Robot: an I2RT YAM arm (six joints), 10 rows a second.
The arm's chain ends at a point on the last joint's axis. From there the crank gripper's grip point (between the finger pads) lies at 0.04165 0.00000 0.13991 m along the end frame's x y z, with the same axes.
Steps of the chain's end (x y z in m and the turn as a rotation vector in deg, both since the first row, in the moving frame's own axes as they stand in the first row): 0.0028 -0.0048 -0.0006 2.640 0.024 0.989; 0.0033 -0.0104 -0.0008 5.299 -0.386 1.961; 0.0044 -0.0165 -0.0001 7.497 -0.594 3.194; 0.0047 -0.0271 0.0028 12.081 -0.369 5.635; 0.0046 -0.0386 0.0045 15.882 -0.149 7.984; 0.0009 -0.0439 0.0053 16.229 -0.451 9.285; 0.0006 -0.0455 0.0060 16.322 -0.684 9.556
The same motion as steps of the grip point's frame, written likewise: 0.0029 -0.0105 -0.0007 2.640 0.024 0.989; 0.0026 -0.0219 -0.0011 5.299 -0.386 1.961; 0.0034 -0.0325 -0.0007 7.497 -0.594 3.194; 0.0050 -0.0523 0.0004 12.081 -0.369 5.635; 0.0065 -0.0711 0.0001 15.882 -0.149 7.984; 0.0025 -0.0763 0.0010 16.229 -0.451 9.285; 0.0017 -0.0780 0.0018 16.322 -0.684 9.556
